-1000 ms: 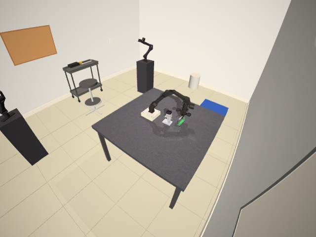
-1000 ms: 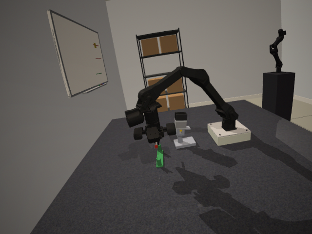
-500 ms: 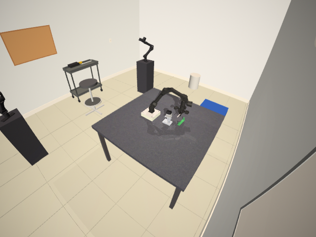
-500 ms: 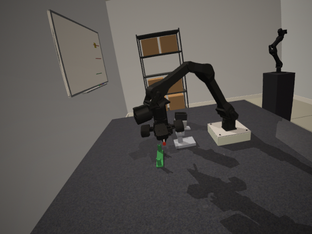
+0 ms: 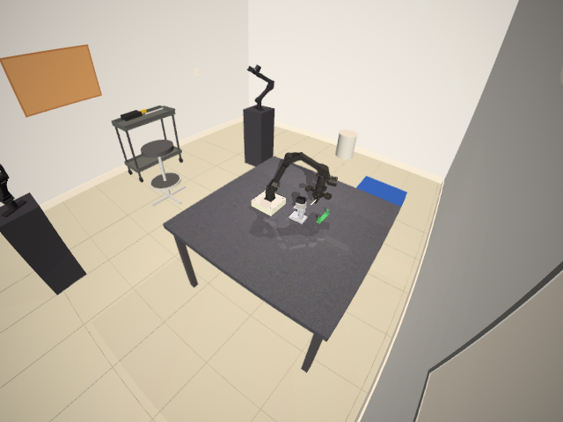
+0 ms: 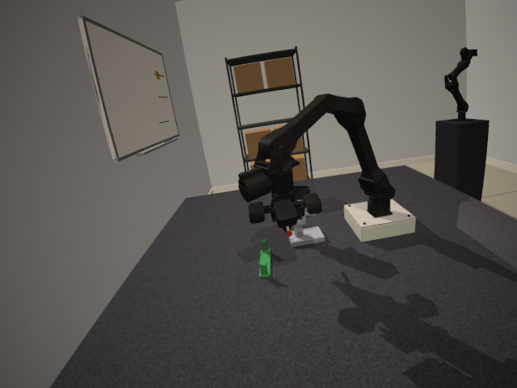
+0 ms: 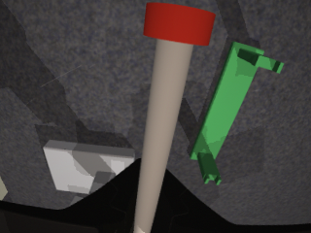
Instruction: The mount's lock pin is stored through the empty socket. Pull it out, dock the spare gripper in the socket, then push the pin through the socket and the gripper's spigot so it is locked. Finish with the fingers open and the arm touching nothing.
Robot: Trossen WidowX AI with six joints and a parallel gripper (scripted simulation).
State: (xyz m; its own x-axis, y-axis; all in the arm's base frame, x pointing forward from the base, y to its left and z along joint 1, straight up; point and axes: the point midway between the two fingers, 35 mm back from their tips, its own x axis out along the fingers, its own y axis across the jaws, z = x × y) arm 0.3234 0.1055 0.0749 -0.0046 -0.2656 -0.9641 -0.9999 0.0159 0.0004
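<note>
Now: the grey mount 110 mm to the right of my gripper tip, 60 mm behind it and 40 mm below it. Round my gripper tip: spare gripper 110 mm to the right, 60 mm behind, 30 mm above; then green cradle 80 mm ahead, 70 mm below.
</note>
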